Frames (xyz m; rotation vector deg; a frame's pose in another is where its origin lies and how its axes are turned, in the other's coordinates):
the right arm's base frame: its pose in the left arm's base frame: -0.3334 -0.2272 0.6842 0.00 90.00 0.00
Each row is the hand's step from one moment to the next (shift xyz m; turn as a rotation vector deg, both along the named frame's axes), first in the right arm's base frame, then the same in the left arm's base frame.
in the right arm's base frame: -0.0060 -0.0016 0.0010 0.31 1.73 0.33
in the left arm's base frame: 0.0010 -0.0016 0.0060 0.33 1.73 -0.31
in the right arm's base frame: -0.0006 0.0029 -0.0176 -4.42 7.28 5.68
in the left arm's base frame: -0.0176 0.0029 0.0006 5.68 7.28 4.42
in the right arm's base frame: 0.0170 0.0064 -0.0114 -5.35 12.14 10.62
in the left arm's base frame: -0.0114 0.0064 -0.0170 10.62 12.14 5.35
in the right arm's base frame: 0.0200 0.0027 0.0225 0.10 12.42 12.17
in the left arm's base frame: 0.0225 0.0027 -0.0200 12.17 12.42 -0.10
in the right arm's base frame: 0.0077 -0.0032 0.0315 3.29 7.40 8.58
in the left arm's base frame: 0.0315 -0.0032 -0.0077 8.58 7.40 -3.29
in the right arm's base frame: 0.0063 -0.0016 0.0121 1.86 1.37 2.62
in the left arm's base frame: 0.0121 -0.0016 -0.0063 2.62 1.37 -1.86
